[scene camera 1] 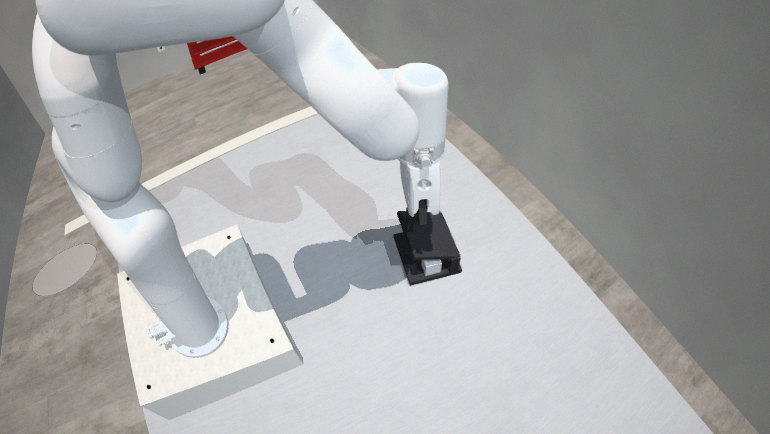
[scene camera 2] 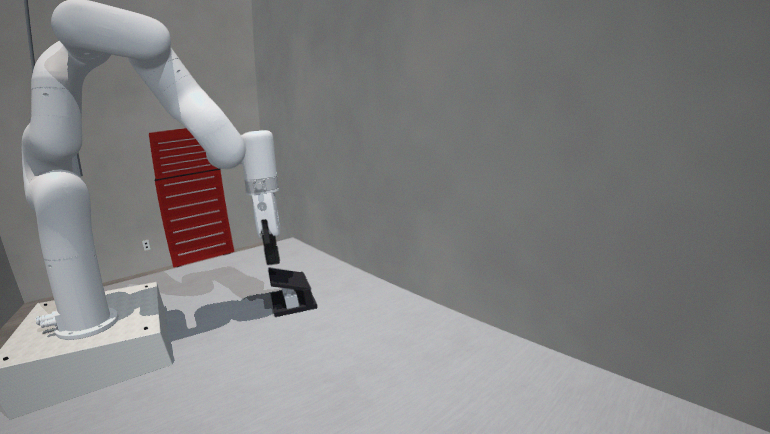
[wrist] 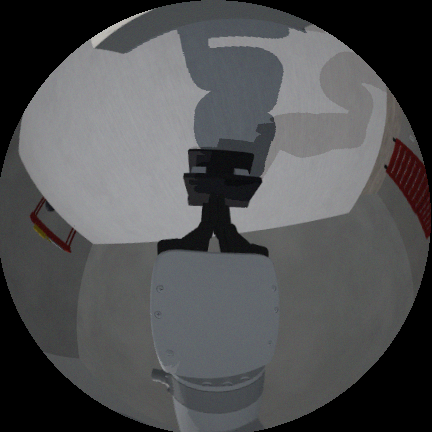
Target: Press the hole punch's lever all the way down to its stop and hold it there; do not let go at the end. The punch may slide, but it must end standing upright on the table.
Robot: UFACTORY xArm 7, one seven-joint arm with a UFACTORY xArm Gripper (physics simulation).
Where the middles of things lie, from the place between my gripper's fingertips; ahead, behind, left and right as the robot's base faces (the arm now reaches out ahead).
Right now the black lever (scene camera 1: 434, 242) is 30 mm ahead of my hand and 50 mm below it. Also, from my hand: black hole punch (scene camera 1: 417, 271) (30 mm ahead, 70 mm below).
